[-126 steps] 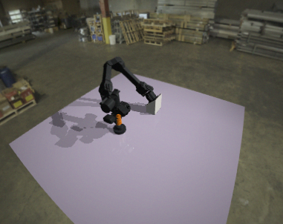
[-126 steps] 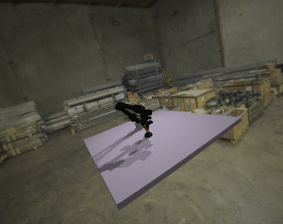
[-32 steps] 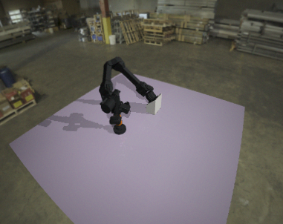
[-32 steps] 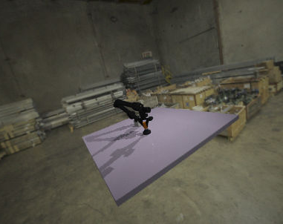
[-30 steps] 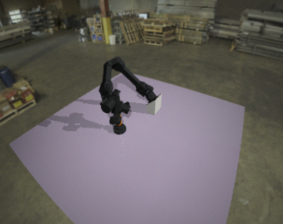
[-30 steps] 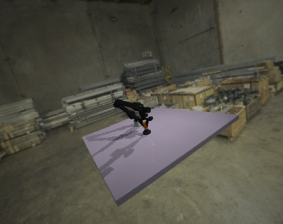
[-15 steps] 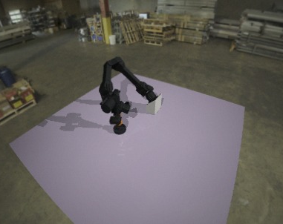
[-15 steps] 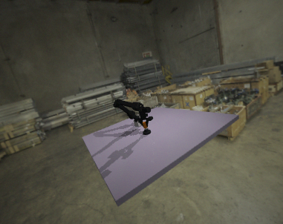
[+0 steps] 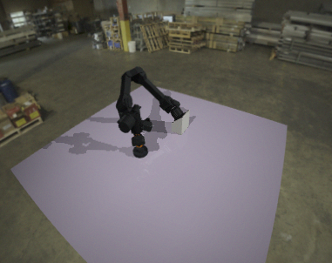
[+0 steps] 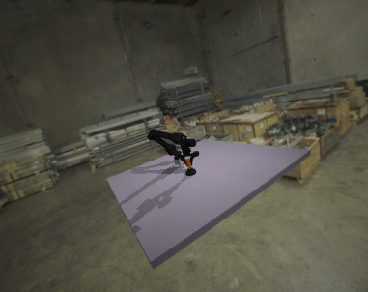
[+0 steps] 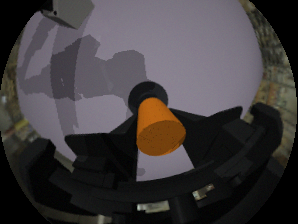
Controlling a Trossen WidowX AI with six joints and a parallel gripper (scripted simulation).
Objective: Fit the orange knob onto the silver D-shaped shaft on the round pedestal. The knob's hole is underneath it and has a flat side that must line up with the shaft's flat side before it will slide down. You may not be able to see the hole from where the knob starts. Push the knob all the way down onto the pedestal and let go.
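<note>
Right now the orange knob is 3 cm above my gripper tip. From my gripper tip the other things lie so: round pedestal: 4 cm below.
</note>
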